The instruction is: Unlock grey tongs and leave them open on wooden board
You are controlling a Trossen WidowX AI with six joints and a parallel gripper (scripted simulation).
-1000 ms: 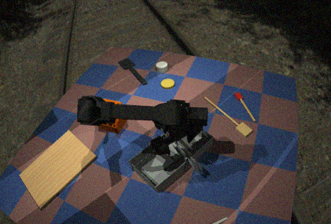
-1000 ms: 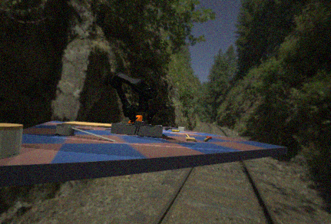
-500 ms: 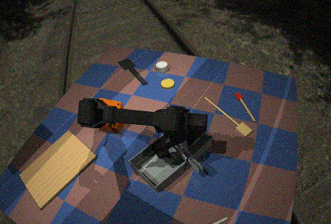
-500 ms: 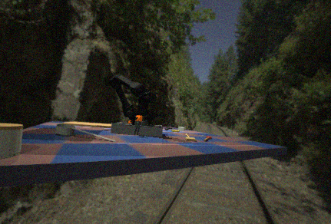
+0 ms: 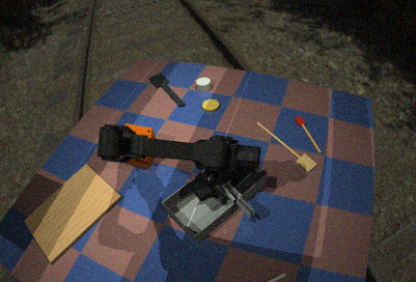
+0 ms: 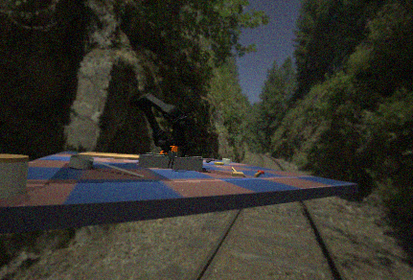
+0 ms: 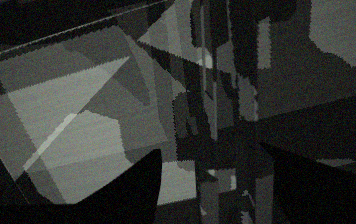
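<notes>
Now: gripper tip 20 mm past the roasting tin and 10 mm to the left of it. The rest, counted from my gripper tip: wooden board: 520 mm behind, 210 mm to the right, 20 mm below; black spatula: 420 mm behind, 520 mm to the left, 30 mm below; red-tipped stick: 240 mm ahead, 350 mm to the left, 20 mm below.
</notes>
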